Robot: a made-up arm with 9 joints. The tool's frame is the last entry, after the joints. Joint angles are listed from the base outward.
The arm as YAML. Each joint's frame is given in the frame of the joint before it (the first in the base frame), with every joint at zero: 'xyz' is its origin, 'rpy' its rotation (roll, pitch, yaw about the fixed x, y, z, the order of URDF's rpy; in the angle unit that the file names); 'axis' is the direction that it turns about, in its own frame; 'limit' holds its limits. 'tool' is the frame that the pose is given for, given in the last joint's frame.
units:
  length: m
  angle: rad
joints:
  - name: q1
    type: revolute
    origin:
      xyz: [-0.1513, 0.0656, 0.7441]
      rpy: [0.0, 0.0, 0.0]
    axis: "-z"
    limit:
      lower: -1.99
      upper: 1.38
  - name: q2
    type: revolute
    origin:
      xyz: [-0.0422, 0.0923, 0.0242]
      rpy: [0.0, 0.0, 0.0]
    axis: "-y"
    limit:
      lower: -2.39
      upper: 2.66
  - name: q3
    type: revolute
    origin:
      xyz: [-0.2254, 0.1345, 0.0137]
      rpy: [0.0, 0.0, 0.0]
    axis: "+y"
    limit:
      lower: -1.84
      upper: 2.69
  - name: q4
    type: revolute
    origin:
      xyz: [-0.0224, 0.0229, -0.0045]
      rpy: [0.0, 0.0, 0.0]
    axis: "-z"
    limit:
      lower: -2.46
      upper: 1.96
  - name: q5
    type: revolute
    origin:
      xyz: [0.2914, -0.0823, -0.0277]
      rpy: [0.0, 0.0, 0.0]
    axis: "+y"
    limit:
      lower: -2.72
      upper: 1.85
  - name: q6
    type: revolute
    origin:
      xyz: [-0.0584, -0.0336, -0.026]
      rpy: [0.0, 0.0, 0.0]
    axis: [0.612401, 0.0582, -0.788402]
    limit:
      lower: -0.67
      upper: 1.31
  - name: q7
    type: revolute
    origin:
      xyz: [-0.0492, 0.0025, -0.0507]
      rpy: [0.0, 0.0, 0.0]
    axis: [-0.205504, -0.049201, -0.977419]
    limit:
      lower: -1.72
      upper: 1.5
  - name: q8
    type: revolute
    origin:
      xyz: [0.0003, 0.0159, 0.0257]
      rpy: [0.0, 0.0, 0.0]
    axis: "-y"
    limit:
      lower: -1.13
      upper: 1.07
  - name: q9
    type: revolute
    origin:
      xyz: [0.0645, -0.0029, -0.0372]
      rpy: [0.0, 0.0, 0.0]
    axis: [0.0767, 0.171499, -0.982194]
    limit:
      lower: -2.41
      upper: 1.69
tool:
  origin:
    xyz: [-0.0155, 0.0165, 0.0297]
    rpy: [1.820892, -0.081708, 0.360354]
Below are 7 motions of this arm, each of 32 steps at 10 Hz.
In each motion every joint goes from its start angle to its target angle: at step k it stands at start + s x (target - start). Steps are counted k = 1, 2, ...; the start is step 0. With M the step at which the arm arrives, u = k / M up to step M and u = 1 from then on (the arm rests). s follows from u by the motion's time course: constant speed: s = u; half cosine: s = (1 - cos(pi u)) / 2; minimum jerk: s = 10 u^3 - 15 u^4 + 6 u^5.
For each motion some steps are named. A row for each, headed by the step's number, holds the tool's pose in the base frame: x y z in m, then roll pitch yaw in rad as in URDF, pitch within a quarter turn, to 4 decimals.
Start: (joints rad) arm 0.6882 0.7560 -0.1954 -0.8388 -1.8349 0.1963 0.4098 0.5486 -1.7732
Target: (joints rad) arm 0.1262 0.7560 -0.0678 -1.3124 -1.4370 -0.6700 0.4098 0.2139 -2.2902
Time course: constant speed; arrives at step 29
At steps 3, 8, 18, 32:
3: 0.1332 0.3938 0.8125 -1.5552 0.4955 1.3071
8: 0.1054 0.4389 0.7954 -1.5756 0.5649 1.1961
18: 0.0233 0.5204 0.7605 -1.7522 0.7055 0.9104
32: -0.1036 0.5856 0.7217 -2.1543 0.7264 0.4960

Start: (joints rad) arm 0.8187 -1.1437 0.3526 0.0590 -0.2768 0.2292 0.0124 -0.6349 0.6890
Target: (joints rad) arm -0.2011 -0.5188 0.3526 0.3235 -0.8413 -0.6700 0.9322 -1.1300 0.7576
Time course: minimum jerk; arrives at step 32
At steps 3, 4, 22, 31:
3: -0.1982 0.3480 0.7296 -0.2333 0.9765 -3.1107
4: -0.2020 0.3470 0.7283 -0.2192 0.9754 -3.0850
22: -0.3552 0.0862 0.6215 0.8423 0.3725 -1.4354
31: -0.3286 0.0237 0.6126 1.0463 0.2017 -1.2497

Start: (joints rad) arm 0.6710 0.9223 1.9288 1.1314 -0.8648 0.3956 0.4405 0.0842 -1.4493
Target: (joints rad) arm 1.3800 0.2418 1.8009 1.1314 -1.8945 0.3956 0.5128 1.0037 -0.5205
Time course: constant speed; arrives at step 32
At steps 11, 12, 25, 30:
11: -0.4161 0.2775 0.5873 0.4295 0.3060 -0.6303
12: -0.4135 0.2842 0.5925 0.3908 0.2860 -0.6349
25: -0.3558 0.3628 0.6625 -0.0094 0.0196 -0.5011
30: -0.3241 0.3867 0.6896 -0.1273 -0.0753 -0.3765

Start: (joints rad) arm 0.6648 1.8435 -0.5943 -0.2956 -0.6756 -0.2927 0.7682 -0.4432 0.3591
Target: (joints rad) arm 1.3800 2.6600 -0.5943 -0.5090 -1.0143 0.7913 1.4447 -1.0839 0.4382
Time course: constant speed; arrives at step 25
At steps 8, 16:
8: -0.0696 0.3465 0.8273 -1.0043 -0.4524 2.8498
16: 0.0236 0.3490 0.8067 -0.4568 -0.7468 2.5023

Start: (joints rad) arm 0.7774 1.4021 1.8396 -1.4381 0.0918 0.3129 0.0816 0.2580 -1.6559
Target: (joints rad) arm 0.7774 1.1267 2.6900 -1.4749 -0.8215 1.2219 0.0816 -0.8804 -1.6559
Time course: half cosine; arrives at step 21
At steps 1, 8, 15, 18, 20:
1: 0.1542 0.4025 0.4230 1.3881 -0.5901 2.3377
8: 0.0982 0.4855 0.3982 1.7231 -1.2527 1.9671
15: 0.0351 0.6149 0.4647 -1.6886 -0.6873 -0.8829
18: 0.0305 0.6374 0.4983 -1.5994 -0.3550 -0.9839
20: 0.0302 0.6428 0.5092 -1.5765 -0.2505 -1.0156

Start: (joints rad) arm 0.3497 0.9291 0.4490 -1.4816 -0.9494 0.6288 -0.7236 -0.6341 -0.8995
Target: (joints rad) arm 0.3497 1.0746 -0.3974 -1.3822 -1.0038 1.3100 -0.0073 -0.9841 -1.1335
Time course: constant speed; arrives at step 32
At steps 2, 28, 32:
2: -0.0292 0.5971 0.5158 1.3705 0.1166 2.9882
28: -0.0051 0.5894 0.6309 1.5127 0.0619 2.7515
32: -0.0123 0.5909 0.6458 1.5358 0.0429 2.7318

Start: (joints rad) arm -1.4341 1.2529 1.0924 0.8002 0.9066 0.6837 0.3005 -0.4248 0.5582
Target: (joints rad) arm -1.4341 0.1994 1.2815 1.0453 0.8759 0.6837 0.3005 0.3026 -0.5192
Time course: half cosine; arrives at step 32
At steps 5, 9, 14, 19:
5: -0.1949 -0.0016 0.5213 0.9334 0.9839 -1.0895
9: -0.1940 -0.0402 0.5303 1.0069 0.8957 -0.9588
14: -0.1940 -0.1039 0.5614 1.0216 0.7443 -0.7689
19: -0.1952 -0.1614 0.6159 0.9025 0.6290 -0.5933

